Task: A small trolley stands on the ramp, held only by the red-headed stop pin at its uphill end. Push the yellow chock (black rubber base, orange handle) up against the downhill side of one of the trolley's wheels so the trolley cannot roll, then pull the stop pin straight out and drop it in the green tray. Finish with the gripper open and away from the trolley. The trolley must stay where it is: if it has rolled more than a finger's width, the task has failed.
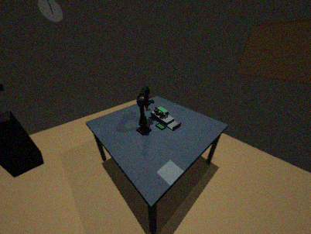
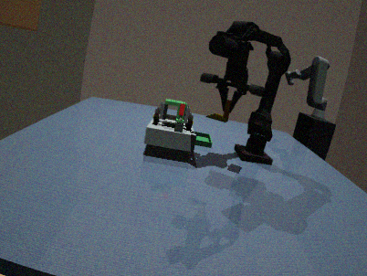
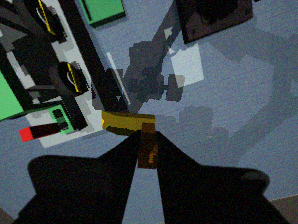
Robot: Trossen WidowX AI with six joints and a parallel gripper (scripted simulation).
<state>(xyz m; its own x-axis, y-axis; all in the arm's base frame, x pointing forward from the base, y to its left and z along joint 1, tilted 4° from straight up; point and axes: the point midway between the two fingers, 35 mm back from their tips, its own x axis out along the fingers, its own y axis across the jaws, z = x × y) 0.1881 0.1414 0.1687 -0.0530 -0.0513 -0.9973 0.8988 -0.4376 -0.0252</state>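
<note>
The yellow chock lies 2 cm ahead of my gripper tip, 1 cm to the right of it and 1 cm below it. Round my gripper tip: grey ramp 15 cm ahead, 14 cm to the right, 13 cm below; then red-headed stop pin 13 cm ahead, 3 cm to the right, 4 cm below; then green-topped trolley 15 cm ahead, 13 cm to the right, 6 cm below.
</note>
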